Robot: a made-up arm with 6 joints. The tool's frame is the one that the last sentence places.
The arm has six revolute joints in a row. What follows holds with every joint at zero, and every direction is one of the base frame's. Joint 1 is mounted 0.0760 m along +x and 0.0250 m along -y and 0.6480 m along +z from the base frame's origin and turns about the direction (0.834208, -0.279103, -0.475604). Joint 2 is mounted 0.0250 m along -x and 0.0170 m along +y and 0.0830 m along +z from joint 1 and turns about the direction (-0.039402, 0.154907, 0.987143). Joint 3 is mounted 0.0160 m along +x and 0.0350 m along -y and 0.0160 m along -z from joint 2 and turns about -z. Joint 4 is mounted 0.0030 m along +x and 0.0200 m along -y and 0.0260 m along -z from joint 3 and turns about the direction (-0.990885, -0.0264, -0.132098). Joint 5 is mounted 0.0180 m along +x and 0.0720 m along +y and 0.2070 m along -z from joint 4 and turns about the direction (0.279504, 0.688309, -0.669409). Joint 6 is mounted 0.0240 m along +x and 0.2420 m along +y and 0.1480 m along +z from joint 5 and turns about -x. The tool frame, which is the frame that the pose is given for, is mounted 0.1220 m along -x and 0.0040 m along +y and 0.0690 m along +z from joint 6; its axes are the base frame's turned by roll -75.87, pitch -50.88 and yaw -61.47 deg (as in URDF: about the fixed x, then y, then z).
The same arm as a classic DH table. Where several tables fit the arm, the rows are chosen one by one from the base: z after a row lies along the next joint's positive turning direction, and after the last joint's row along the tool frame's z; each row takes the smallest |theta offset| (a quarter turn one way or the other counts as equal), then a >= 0, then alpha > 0; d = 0 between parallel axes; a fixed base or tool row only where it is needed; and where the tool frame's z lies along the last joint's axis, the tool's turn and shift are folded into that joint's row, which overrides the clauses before.
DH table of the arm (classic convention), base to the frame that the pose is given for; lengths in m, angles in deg. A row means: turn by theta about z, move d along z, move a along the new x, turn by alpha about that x. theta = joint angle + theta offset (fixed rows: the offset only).
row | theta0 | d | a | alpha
base (fixed) | 71.5 | 0.6913 | 0.0004 | 118.4
joint 1 | -9.23 | 0.0648 | -0.0014 | -123.07
joint 2 | -61.96 | -0.1656 | 0.0069 | -170.8
joint 3 | -77.26 | -0.1915 | -0.0201 | 82.41
joint 4 | -44.08 | 0.0472 | -0.0932 | -101.93
joint 5 | 6.64 | 0.2766 | 0.2748 | 106.23
joint 6 | -57.95 | 0.1423 | 0.0661 | -139.6
tool (fixed) | 27.71 | 0.0313 | 0 | 0

